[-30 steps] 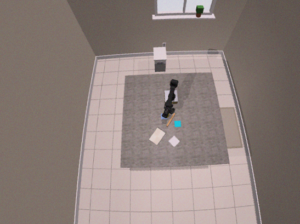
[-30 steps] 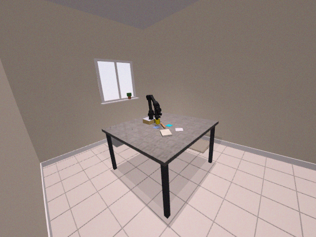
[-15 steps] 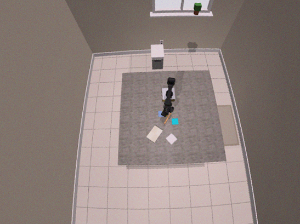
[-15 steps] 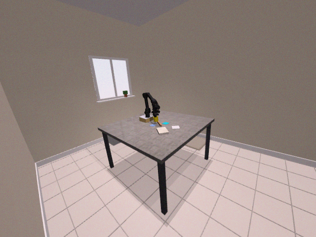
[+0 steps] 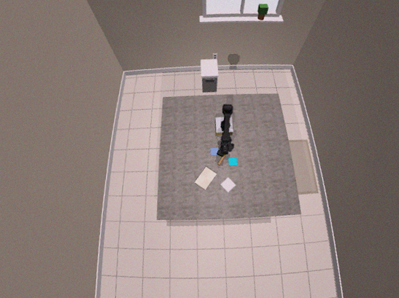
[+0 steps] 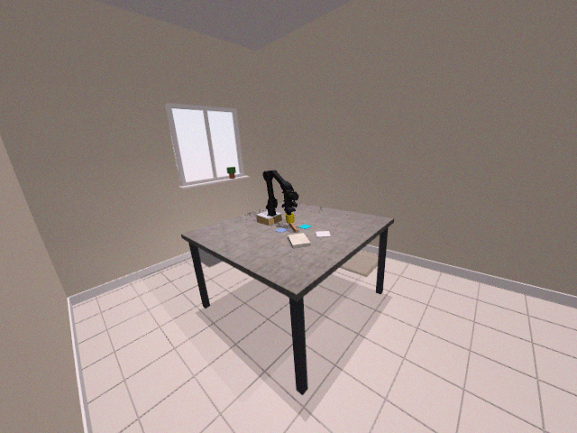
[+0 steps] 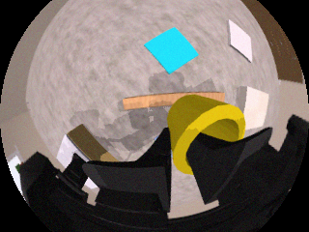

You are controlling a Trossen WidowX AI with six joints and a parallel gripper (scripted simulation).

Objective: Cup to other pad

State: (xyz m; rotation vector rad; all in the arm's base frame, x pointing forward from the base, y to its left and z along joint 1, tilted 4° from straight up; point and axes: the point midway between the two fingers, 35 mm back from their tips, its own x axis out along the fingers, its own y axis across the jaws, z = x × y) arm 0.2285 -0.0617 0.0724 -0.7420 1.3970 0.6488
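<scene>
My gripper tip is 100 mm short of the cyan pad, 80 mm to the right of it and 100 mm above it. The rest, counted from my gripper tip: yellow cup: 20 mm ahead, 20 mm to the right; blue pad: 30 mm behind, 80 mm to the right, 100 mm below; wooden bar: 30 mm ahead, 90 mm below.
</scene>
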